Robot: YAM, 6 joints.
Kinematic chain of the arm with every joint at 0, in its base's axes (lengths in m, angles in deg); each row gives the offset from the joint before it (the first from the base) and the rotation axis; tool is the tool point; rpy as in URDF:
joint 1: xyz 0 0 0.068 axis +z
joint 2: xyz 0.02 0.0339 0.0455 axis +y
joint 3: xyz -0.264 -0.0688 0 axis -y
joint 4: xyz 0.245 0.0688 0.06 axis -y
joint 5: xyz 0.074 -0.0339 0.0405 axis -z
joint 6: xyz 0.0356 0 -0.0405 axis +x
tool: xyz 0 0 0 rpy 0 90 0
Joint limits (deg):
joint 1: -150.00..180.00
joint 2: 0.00..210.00
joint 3: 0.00..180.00
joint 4: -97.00..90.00
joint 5: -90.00..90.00
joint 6: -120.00..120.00
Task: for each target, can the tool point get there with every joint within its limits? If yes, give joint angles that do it. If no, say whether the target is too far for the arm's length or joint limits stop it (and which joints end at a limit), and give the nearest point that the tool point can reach.
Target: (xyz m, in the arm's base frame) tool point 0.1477 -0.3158 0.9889
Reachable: no: too far | nearest point 0.1017 -0.2174 0.6994 | short by 0.309 m
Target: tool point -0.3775 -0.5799 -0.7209
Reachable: no: too far | nearest point -0.2410 -0.3702 -0.3245 | short by 0.469 m
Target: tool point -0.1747 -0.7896 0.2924
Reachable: no: too far | nearest point -0.1362 -0.6155 0.2519 | short by 0.183 m
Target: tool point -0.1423 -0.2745 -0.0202
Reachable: yes | joints -123.54 134.21 49.79 7.52 -68.23 -60.12
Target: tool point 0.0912 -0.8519 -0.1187
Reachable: no: too far | nearest point 0.0663 -0.6195 -0.0538 | short by 0.243 m
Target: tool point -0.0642 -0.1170 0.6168
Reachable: yes | joints -114.41 61.82 97.91 9.88 16.49 -5.97
